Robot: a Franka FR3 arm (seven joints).
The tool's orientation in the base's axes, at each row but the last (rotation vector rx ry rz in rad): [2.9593, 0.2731, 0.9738]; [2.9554, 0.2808, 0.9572]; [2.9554, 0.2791, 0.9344]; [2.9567, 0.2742, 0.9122]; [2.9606, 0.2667, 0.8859]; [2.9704, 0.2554, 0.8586]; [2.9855, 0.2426, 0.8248]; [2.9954, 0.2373, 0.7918]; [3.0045, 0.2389, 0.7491]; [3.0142, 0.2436, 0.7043]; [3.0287, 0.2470, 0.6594]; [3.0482, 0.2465, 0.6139]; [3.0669, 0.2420, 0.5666]
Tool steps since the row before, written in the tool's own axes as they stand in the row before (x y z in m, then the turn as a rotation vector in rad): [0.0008, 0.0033, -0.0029, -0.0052, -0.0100, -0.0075]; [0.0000, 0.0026, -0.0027, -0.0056, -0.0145, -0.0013]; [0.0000, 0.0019, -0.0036, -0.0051, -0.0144, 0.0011]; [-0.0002, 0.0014, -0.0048, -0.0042, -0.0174, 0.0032]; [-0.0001, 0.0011, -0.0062, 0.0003, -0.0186, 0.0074]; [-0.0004, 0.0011, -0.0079, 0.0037, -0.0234, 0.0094]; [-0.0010, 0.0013, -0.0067, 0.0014, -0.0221, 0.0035]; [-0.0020, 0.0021, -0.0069, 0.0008, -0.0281, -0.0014]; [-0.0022, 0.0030, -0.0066, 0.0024, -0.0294, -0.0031]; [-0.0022, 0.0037, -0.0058, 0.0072, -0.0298, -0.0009]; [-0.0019, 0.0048, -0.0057, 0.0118, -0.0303, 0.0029]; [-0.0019, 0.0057, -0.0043, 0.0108, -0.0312, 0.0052]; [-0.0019, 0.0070, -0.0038, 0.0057, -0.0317, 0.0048]
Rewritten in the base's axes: [-0.0005, -0.0032, 0.0030, -0.0101, 0.0087, 0.0023]; [-0.0011, -0.0026, 0.0024, -0.0076, 0.0132, -0.0033]; [-0.0018, -0.0020, 0.0031, -0.0058, 0.0133, -0.0050]; [-0.0026, -0.0015, 0.0040, -0.0044, 0.0164, -0.0065]; [-0.0033, -0.0012, 0.0052, 0.0015, 0.0184, -0.0076]; [-0.0044, -0.0012, 0.0066, 0.0047, 0.0238, -0.0079]; [-0.0041, -0.0015, 0.0053, -0.0001, 0.0221, -0.0039]; [-0.0048, -0.0024, 0.0052, -0.0039, 0.0279, -0.0004]; [-0.0046, -0.0033, 0.0050, -0.0035, 0.0294, 0.0017]; [-0.0040, -0.0040, 0.0045, 0.0017, 0.0306, 0.0018]; [-0.0034, -0.0051, 0.0047, 0.0073, 0.0318, 0.0002]; [-0.0025, -0.0060, 0.0035, 0.0072, 0.0326, -0.0023]; [-0.0021, -0.0073, 0.0032, 0.0022, 0.0323, -0.0038]
